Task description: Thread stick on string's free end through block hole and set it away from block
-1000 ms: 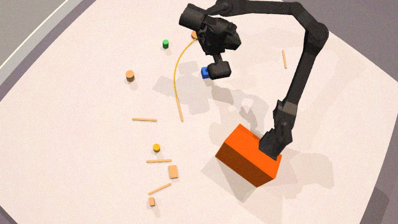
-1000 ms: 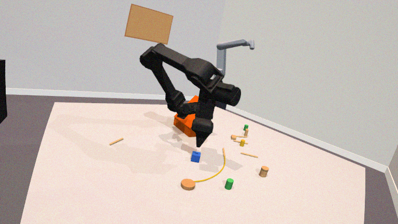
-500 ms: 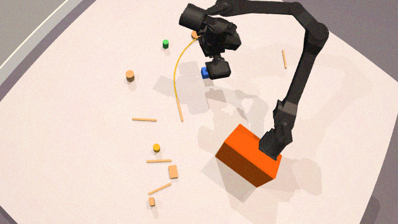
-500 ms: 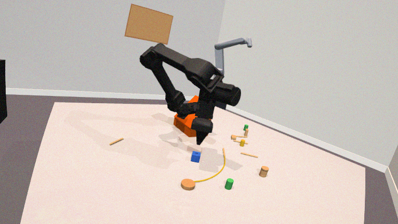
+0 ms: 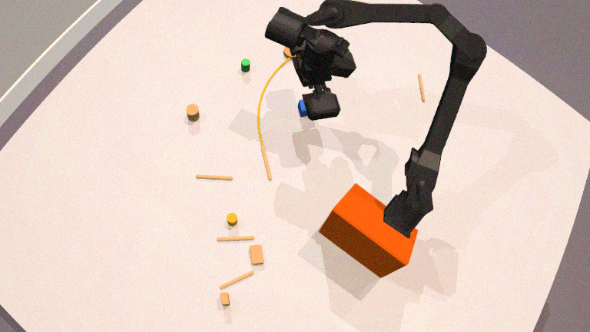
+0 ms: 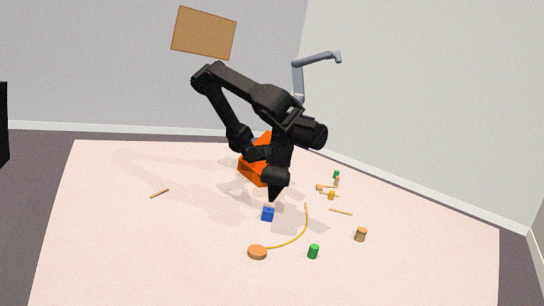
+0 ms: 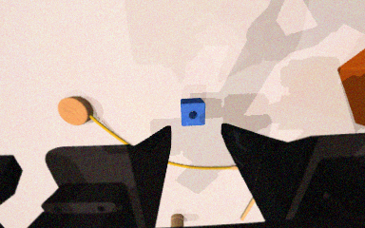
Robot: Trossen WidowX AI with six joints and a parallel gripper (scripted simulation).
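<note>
Now: gripper tip 5 cm above the blue block. Also, from my gripper tip: round wooden button (12 cm to the right, 11 cm ahead, 6 cm below); thin wooden stick (14 cm to the left, 6 cm below, 1 cm ahead); green cylinder (17 cm ahead, 5 cm below, 1 cm to the right).
</note>
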